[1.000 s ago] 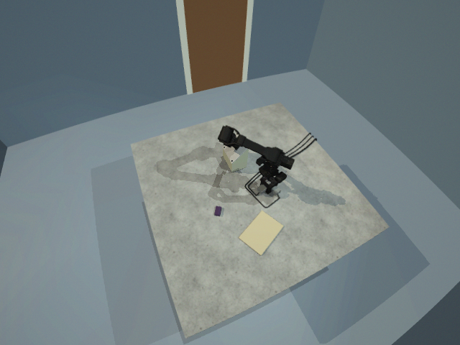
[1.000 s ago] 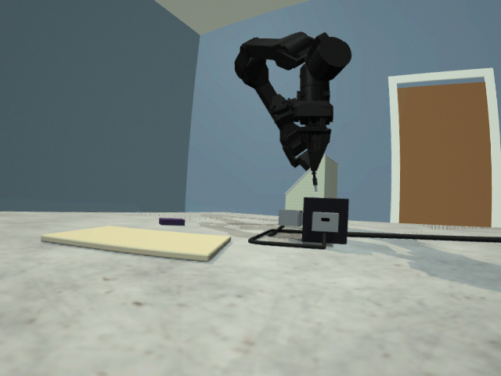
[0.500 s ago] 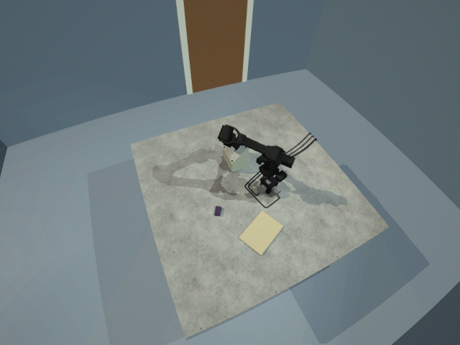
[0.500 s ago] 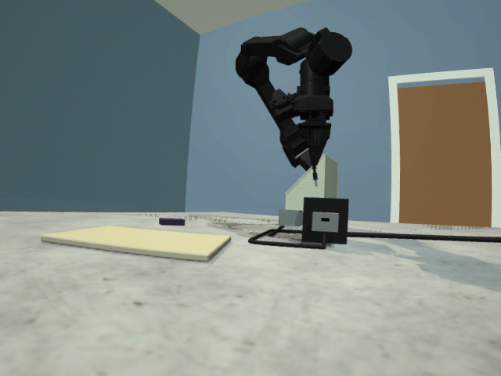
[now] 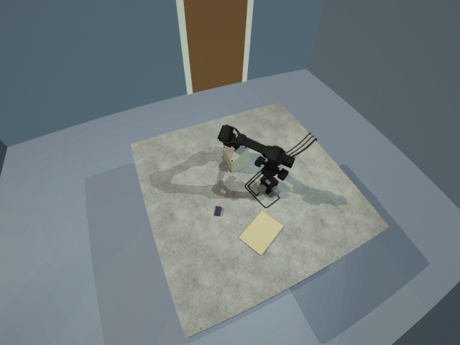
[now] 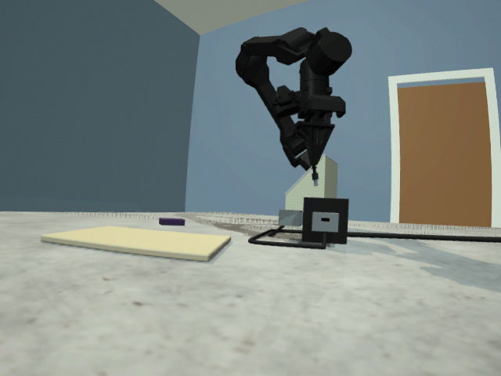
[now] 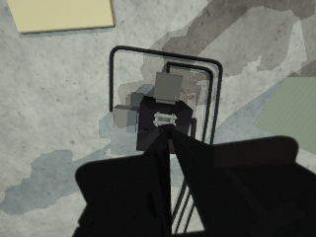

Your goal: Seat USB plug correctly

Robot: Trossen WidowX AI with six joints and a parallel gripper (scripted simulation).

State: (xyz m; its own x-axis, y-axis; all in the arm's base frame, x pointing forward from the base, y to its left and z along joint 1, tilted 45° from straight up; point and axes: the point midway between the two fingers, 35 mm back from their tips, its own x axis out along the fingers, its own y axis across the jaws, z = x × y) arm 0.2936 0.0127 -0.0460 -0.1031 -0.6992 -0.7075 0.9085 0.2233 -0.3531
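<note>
Now: the USB plug 20 mm below my gripper tip. Round my gripper tip: purple block: 330 mm to the right, 130 mm below, 10 mm behind; then cream flat pad: 220 mm ahead, 180 mm to the right, 130 mm below.
</note>
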